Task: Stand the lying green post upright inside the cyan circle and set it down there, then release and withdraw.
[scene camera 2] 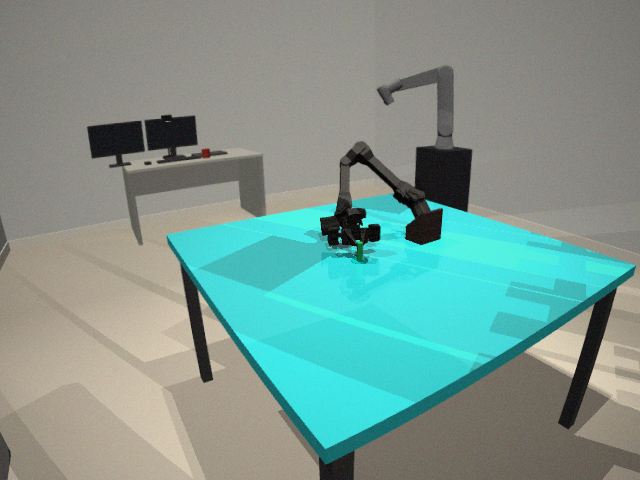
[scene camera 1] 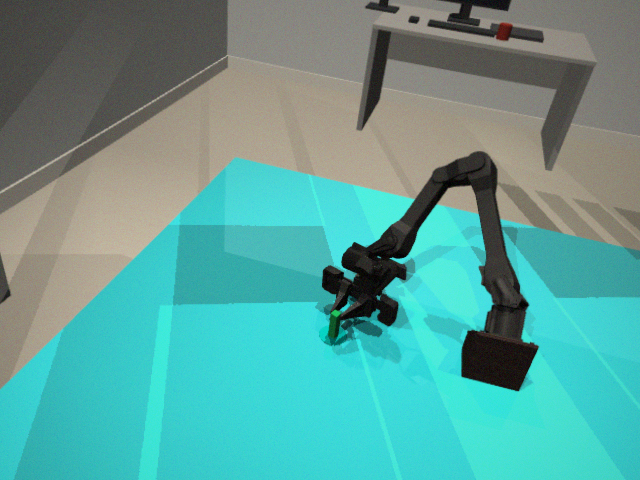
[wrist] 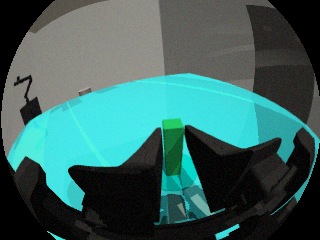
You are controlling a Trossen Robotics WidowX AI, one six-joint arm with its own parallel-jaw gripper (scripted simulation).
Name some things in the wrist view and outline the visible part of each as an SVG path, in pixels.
The gripper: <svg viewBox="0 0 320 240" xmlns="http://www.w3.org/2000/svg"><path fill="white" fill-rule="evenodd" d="M315 139L307 129L301 127L293 139L295 148L287 163L284 163L277 155L281 145L279 137L243 149L237 145L235 147L224 143L221 139L217 140L211 133L207 135L192 125L184 124L185 143L195 165L197 177L203 185L201 188L207 199L209 212L225 208L225 211L185 223L155 225L160 221L164 149L161 127L156 127L144 141L143 147L137 149L129 159L117 167L69 167L69 176L85 192L81 211L69 207L48 187L47 175L37 161L24 156L13 176L17 191L32 215L48 232L61 239L216 240L217 233L239 224L240 228L219 240L267 240L296 207L297 200L293 195L299 191L311 172L315 157Z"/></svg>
A green post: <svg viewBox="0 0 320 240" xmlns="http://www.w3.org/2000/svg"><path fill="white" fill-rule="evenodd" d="M180 119L163 120L167 176L180 175L180 169L183 167L184 124Z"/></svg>
